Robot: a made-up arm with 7 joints. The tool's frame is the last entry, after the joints. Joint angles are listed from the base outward.
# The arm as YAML. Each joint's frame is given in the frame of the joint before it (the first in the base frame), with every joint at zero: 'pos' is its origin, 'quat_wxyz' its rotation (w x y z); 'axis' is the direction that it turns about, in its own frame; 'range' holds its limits. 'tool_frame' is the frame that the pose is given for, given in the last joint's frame.
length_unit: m
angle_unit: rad
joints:
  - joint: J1
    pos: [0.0, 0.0, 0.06]
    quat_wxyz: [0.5, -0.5, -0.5, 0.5]
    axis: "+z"
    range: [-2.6, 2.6]
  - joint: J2
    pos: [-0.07, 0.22, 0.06]
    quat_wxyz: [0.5, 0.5, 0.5, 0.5]
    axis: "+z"
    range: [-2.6, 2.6]
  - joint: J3
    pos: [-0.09, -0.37, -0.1]
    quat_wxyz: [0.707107, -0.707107, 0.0, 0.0]
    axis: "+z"
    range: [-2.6, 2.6]
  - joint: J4
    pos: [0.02, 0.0, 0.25]
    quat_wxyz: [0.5, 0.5, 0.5, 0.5]
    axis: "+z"
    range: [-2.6, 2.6]
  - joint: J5
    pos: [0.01, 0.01, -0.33]
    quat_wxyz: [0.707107, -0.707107, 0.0, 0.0]
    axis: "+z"
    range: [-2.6, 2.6]
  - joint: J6
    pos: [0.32, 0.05, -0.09]
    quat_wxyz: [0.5, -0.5, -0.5, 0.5]
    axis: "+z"
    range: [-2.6, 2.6]
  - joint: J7
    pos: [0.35, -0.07, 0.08]
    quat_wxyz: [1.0, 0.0, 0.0, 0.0]
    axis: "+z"
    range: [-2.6, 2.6]
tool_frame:
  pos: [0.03, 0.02, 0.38]
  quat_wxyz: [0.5, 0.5, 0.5, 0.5]
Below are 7 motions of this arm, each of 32 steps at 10 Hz.
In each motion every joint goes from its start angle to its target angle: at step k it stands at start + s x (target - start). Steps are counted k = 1, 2, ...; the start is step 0. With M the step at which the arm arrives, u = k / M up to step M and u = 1 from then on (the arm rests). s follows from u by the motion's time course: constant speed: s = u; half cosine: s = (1 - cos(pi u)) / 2; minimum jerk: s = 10 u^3 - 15 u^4 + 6 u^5.
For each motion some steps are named. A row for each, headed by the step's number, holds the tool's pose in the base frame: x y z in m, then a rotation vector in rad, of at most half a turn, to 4 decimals.
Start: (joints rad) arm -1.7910 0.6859 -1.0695 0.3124 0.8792 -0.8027 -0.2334
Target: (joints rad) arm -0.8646 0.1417 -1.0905 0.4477 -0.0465 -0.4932 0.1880
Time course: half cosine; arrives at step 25
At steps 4, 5, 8, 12, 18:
4: 0.2914 -0.1911 -0.3289 1.7477 0.2124 -0.2927
5: 0.2889 -0.2094 -0.3348 1.7379 0.2361 -0.3089
8: 0.2735 -0.2861 -0.3528 1.7085 0.3190 -0.3764
12: 0.2275 -0.4235 -0.3594 1.6972 0.4112 -0.4894
18: 0.1243 -0.6110 -0.3115 1.7634 0.4307 -0.6005

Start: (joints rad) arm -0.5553 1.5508 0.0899 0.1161 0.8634 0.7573 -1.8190
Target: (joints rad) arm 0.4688 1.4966 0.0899 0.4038 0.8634 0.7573 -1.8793
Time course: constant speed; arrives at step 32
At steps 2, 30, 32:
2: 0.4611 0.4776 -0.3973 0.0706 0.2622 0.9826
30: 0.4921 -0.1554 -0.6079 -0.9802 0.6726 0.7242
32: 0.4945 -0.2049 -0.5957 -1.0555 0.6986 0.7010

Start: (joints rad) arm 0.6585 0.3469 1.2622 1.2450 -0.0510 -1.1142 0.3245
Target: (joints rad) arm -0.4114 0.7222 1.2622 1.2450 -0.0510 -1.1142 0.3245
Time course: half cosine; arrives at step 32
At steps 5, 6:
5: 0.0620 0.1478 -0.4180 -2.0091 -1.2987 0.0401
6: 0.0611 0.1601 -0.4148 -1.9876 -1.2825 0.0279

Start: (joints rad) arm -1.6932 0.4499 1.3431 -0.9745 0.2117 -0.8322 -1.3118
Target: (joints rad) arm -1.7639 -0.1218 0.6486 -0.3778 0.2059 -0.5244 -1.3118
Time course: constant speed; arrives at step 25
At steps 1, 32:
1: -0.0847 -0.1844 0.3390 1.5849 -2.0157 0.5966
32: -0.2487 -0.3144 0.2867 0.8208 -1.9571 -0.7041

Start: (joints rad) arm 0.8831 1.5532 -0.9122 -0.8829 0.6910 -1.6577 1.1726
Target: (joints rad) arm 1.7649 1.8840 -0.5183 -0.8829 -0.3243 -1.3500 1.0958
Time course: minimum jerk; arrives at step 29
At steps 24, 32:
24: 0.3511 -0.1317 0.6007 -0.2431 0.5964 -1.0640
32: 0.3595 -0.1257 0.6101 -0.2367 0.5803 -1.1090

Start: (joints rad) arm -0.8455 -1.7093 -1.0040 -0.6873 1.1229 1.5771 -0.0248
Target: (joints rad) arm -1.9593 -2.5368 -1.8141 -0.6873 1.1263 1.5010 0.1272
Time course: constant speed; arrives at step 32
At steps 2, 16, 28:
2: -0.6738 -0.1475 -0.0406 0.5483 -0.6922 -0.4474
16: -0.7080 0.1168 -0.2976 0.9385 -1.0848 -0.6266
28: -0.6427 0.4340 -0.3050 1.0563 -1.3740 -0.9130

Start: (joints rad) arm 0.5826 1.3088 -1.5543 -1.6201 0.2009 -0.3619 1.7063
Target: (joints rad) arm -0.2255 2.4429 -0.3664 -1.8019 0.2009 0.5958 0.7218
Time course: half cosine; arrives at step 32
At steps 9, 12, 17, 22, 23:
9: 0.1388 -0.7842 0.2802 0.6176 1.3277 0.8515
12: 0.2809 -0.7904 0.1586 0.7325 1.4744 0.9693
17: 0.4984 -0.6898 -0.1717 0.9655 1.7104 1.2843
22: 0.5821 -0.4244 -0.4971 1.1970 1.8507 1.6901
23: 0.5821 -0.3636 -0.5432 1.2372 1.8637 1.7699

